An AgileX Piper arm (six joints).
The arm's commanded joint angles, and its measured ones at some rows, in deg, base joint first. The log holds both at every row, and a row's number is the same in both.
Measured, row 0: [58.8, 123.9, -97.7, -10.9, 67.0, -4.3]
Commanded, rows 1 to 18: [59.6, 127.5, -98.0, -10.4, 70.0, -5.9]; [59.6, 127.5, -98.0, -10.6, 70.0, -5.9]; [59.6, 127.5, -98.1, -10.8, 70.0, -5.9]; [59.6, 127.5, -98.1, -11.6, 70.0, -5.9]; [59.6, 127.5, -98.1, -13.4, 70.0, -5.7]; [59.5, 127.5, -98.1, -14.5, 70.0, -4.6]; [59.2, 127.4, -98.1, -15.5, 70.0, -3.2]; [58.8, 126.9, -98.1, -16.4, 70.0, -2.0]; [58.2, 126.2, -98.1, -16.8, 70.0, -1.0]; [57.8, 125.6, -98.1, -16.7, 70.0, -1.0]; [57.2, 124.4, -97.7, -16.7, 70.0, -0.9]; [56.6, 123.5, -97.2, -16.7, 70.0, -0.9]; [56.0, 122.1, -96.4, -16.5, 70.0, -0.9]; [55.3, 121.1, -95.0, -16.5, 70.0, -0.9]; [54.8, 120.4, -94.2, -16.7, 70.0, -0.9]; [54.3, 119.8, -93.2, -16.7, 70.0, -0.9]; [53.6, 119.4, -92.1, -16.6, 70.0, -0.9]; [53.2, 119.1, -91.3, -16.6, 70.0, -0.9]
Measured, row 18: [55.3, 121.2, -94.5, -16.0, 69.6, -1.4]
